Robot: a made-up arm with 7 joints. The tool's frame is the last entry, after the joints.
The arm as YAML. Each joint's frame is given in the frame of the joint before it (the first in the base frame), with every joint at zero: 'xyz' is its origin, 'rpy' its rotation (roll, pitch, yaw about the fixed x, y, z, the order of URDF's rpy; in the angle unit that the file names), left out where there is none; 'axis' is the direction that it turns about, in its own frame. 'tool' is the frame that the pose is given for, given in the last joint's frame.
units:
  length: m
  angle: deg
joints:
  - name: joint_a
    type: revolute
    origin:
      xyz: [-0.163, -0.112, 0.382]
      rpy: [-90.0, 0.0, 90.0]
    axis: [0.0, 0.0, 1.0]
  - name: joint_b
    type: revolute
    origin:
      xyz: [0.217, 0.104, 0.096]
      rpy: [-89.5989, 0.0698, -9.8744]
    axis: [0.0, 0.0, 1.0]
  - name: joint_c
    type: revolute
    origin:
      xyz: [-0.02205, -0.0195, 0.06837]
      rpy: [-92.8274, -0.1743, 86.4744]
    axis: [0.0, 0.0, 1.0]
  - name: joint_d
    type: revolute
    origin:
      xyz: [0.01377, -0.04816, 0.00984]
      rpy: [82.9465, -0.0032, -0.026]
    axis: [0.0, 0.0, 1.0]
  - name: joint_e
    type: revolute
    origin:
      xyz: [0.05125, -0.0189, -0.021]
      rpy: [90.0, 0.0, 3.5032]
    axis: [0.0, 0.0, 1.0]
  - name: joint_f
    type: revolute
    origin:
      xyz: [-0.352, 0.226, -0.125]
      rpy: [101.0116, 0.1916, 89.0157]
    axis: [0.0, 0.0, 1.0]
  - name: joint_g
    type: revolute
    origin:
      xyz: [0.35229, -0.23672, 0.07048]
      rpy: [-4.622, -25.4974, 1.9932]
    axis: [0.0, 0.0, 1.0]
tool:
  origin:
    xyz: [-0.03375, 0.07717, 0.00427]
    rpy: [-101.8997, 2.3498, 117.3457]
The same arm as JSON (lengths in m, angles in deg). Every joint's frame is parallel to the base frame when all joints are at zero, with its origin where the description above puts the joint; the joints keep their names.
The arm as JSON. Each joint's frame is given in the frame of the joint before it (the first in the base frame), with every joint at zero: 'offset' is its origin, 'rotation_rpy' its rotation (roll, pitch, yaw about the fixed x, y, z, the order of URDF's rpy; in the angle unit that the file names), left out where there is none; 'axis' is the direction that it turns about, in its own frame. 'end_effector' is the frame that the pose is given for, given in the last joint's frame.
{
  "length_unit": "m",
  "angle_unit": "deg",
  "chain": [
    {
      "id": "joint_a",
      "offset": [
        -0.163,
        -0.112,
        0.382
      ],
      "axis": [
        -1.0,
        0.0,
        0.0
      ]
    },
    {
      "id": "joint_b",
      "offset": [
        -0.096,
        0.217,
        -0.104
      ],
      "axis": [
        -0.007,
        0.171493,
        -0.98516
      ]
    },
    {
      "id": "joint_c",
      "offset": [
        -0.02,
        -0.01,
        -0.071
      ],
      "axis": [
        0.060698,
        -0.990574,
        -0.122797
      ]
    },
    {
      "id": "joint_d",
      "offset": [
        0.014,
        -0.003,
        -0.049
      ],
      "axis": [
        0.0,
        0.0,
        -1.0
      ]
    },
    {
      "id": "joint_e",
      "offset": [
        0.05,
        0.022,
        0.021
      ],
      "axis": [
        0.0,
        1.0,
        0.0
      ]
    },
    {
      "id": "joint_f",
      "offset": [
        -0.352,
        -0.125,
        -0.226
      ],
      "axis": [
        0.981433,
        -0.191006,
        0.017501
      ]
    },
    {
      "id": "joint_g",
      "offset": [
        0.03,
        -0.247,
        -0.351
      ],
      "axis": [
        0.888085,
        -0.105998,
        0.447292
      ]
    }
  ],
  "end_effector": {
    "offset": [
      -0.002,
      0.078,
      0.032
    ],
    "rotation_rpy": [
      -42.15,
      -23.02,
      98.4
    ]
  }
}

